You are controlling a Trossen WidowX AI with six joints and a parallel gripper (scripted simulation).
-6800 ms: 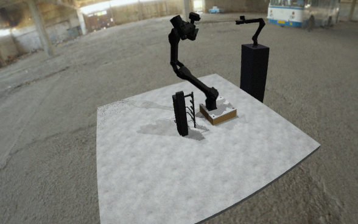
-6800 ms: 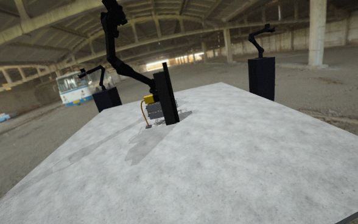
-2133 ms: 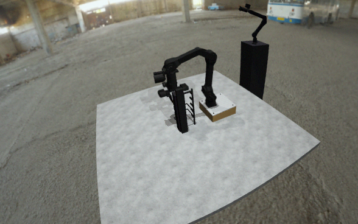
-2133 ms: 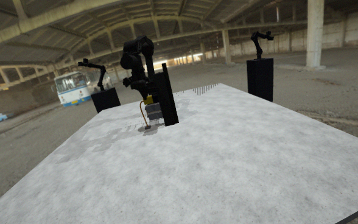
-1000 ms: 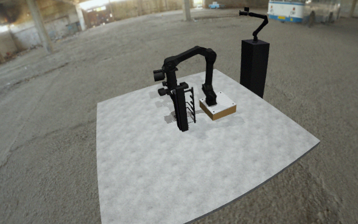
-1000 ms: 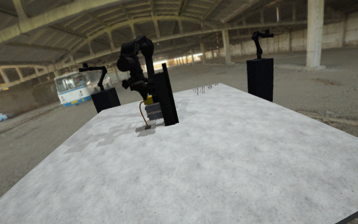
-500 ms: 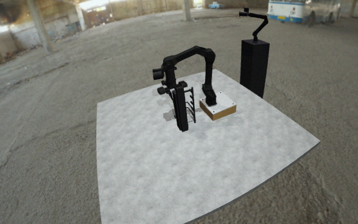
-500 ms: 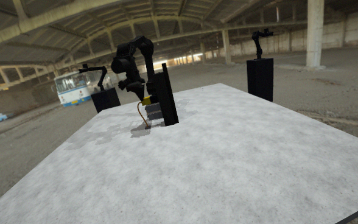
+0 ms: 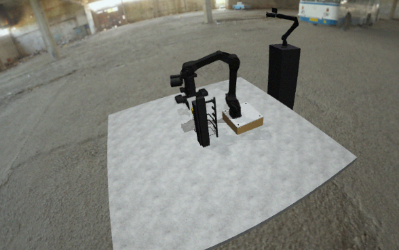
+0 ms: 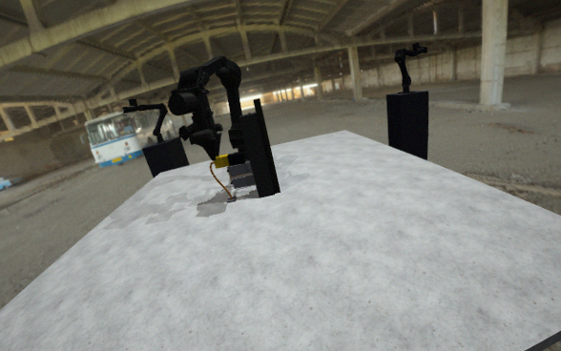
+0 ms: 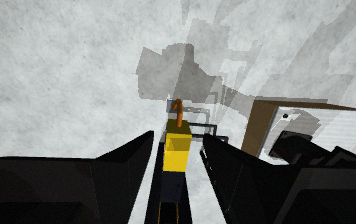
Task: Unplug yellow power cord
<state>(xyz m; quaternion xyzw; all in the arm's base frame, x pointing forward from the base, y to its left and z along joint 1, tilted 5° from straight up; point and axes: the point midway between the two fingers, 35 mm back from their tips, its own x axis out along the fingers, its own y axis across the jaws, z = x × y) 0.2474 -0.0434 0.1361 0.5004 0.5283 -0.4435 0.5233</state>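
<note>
Right now my gripper tip is 40 mm to the right of the yellow plug, 10 mm past it and 10 mm above it.
</note>
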